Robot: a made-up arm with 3 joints. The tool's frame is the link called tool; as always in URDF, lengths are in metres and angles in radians. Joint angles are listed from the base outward.
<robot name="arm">
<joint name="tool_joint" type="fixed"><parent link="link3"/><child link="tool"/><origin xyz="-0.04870 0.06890 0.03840" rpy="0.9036 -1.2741 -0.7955"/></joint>
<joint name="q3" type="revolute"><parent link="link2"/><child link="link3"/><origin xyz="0.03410 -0.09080 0.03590"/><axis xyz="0 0 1"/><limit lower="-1.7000" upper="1.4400"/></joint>
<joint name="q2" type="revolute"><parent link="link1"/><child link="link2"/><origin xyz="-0.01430 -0.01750 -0.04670"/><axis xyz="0 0 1"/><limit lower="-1.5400" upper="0.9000"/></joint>
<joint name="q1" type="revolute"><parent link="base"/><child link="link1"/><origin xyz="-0.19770 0.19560 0.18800"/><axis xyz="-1 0 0"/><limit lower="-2.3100" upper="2.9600"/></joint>
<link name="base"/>
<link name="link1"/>
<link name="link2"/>
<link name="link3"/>
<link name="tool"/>
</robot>
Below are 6 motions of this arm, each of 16 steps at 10 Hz.
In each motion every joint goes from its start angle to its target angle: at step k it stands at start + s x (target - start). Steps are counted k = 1, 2, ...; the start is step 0. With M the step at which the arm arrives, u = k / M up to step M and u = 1 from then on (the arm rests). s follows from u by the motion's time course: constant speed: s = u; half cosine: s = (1 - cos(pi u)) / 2; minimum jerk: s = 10 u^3 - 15 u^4 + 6 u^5.
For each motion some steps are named. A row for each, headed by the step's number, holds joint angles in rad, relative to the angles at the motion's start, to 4 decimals.
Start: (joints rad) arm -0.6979 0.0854 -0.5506
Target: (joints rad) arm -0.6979 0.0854 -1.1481
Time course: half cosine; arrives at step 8
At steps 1, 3, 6, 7, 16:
1: 0.0000 0.0000 -0.0227
3: 0.0000 0.0000 -0.1844
6: 0.0000 0.0000 -0.5100
7: 0.0000 0.0000 -0.5748
16: 0.0000 0.0000 -0.5975

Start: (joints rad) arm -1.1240 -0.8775 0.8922
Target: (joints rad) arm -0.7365 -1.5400 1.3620
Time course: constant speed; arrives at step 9
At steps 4, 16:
4: 0.1722 -0.2944 0.2088
16: 0.3875 -0.6625 0.4698

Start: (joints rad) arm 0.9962 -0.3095 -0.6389
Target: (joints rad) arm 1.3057 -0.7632 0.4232
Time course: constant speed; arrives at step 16
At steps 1, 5, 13, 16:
1: 0.0193 -0.0284 0.0664
5: 0.0967 -0.1418 0.3319
13: 0.2515 -0.3686 0.8630
16: 0.3095 -0.4537 1.0621

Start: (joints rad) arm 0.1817 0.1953 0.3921
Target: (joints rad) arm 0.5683 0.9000 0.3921
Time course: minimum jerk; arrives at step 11
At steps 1, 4, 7, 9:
1: 0.0025 0.0046 0.0000
4: 0.0992 0.1809 0.0000
7: 0.2874 0.5238 0.0000
9: 0.3692 0.6731 0.0000

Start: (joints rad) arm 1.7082 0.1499 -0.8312
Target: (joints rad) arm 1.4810 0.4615 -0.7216
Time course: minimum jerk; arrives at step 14
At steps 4, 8, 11, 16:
4: -0.0329 0.0451 0.0159
8: -0.1436 0.1970 0.0693
11: -0.2114 0.2900 0.1020
16: -0.2272 0.3116 0.1096

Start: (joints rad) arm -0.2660 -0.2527 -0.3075
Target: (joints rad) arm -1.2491 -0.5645 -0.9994
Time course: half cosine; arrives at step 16
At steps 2, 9, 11, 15, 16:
2: -0.0374 -0.0119 -0.0263
9: -0.5874 -0.1863 -0.4134
11: -0.7646 -0.2425 -0.5381
15: -0.9737 -0.3088 -0.6853
16: -0.9831 -0.3118 -0.6919

